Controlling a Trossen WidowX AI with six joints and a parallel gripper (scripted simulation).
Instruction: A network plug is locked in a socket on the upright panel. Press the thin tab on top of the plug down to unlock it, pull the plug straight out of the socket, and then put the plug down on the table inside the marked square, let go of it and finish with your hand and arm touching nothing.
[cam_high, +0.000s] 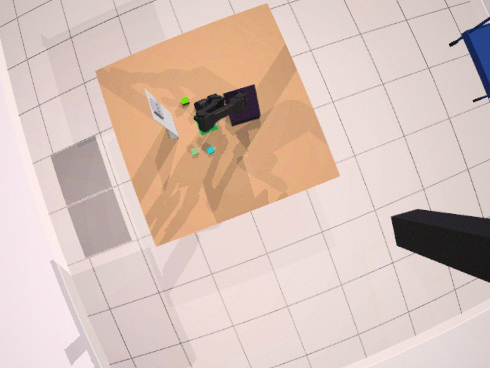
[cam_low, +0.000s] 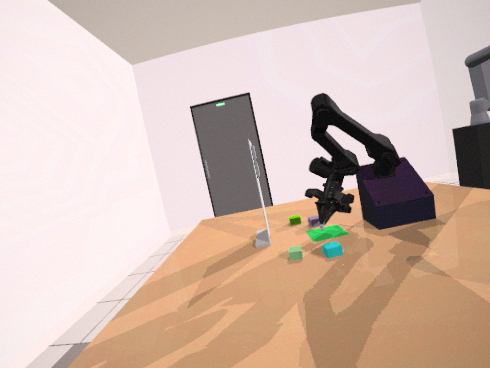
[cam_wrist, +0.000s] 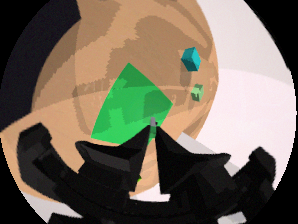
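My gripper tip is now 1 cm past the green marked square and 3 cm above it. From my gripper tip the other things lie so: plug: right at my gripper tip; then purple cube: 2 cm ahead, 12 cm to the right, 2 cm below; then cyan cube: 18 cm to the left, 2 cm below.
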